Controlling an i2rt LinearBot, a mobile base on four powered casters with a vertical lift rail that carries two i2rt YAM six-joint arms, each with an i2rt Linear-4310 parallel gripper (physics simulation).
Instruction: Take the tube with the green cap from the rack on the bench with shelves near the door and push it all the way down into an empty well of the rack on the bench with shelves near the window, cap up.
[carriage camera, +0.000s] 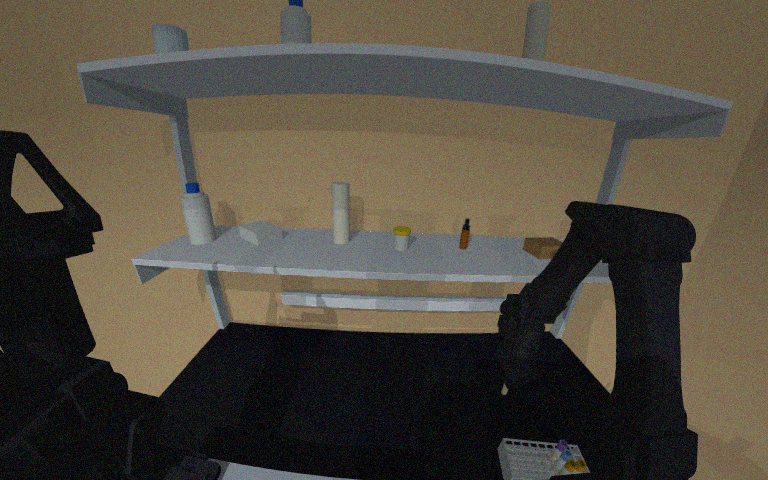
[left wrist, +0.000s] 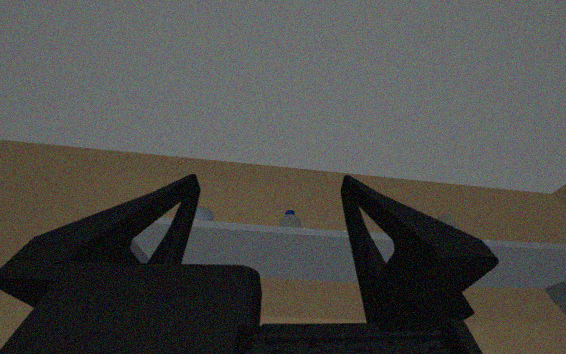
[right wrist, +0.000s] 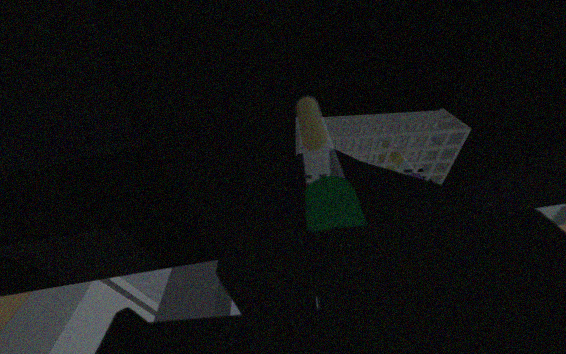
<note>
I see my left gripper (left wrist: 270, 182) and my right gripper (right wrist: 316, 161).
</note>
